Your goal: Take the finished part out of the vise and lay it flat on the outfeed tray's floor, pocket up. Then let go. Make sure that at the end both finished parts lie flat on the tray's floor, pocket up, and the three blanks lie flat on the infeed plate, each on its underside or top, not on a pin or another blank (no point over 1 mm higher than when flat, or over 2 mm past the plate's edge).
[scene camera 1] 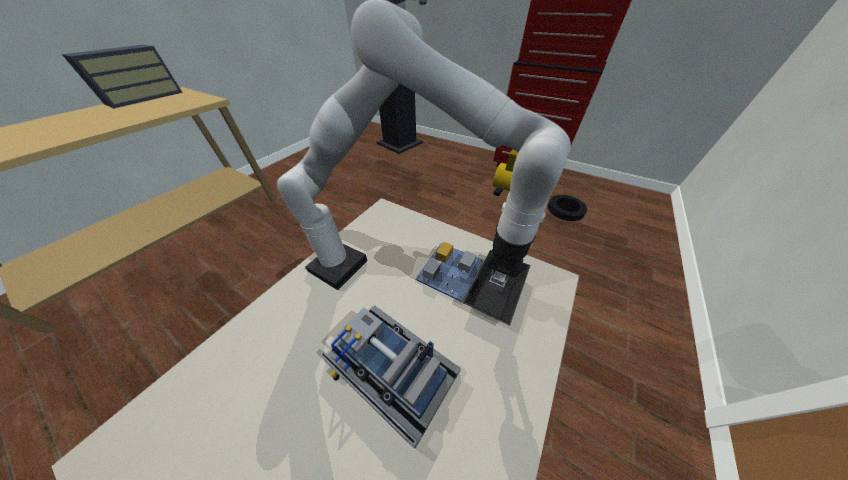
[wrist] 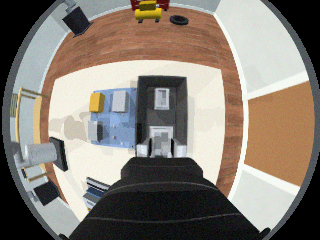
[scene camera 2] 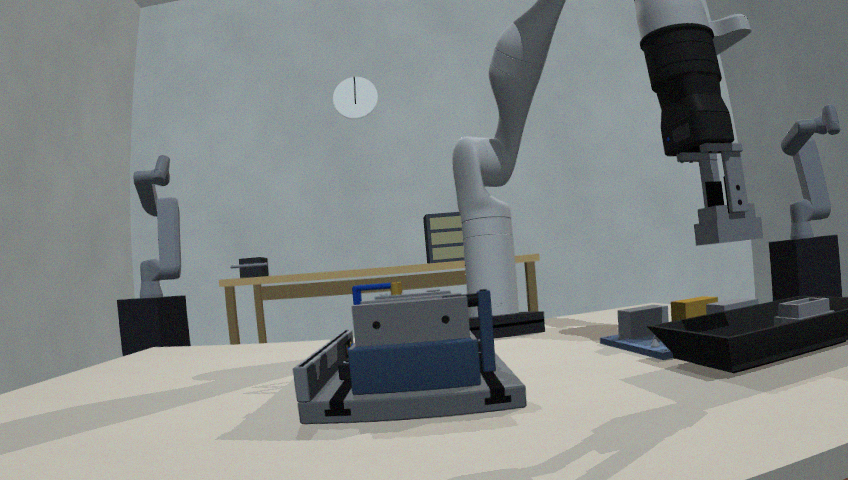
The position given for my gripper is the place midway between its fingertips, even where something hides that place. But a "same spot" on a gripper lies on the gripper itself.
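You'd find my gripper in scene camera 1, in scene camera 2 and in the wrist view [161,144]. On my gripper, [scene camera 1: 501,258] and [scene camera 2: 669,103] are the same spot. And there's a blue fixture plate, where [wrist: 124,131] and [scene camera 1: 459,284] are the same spot as well.
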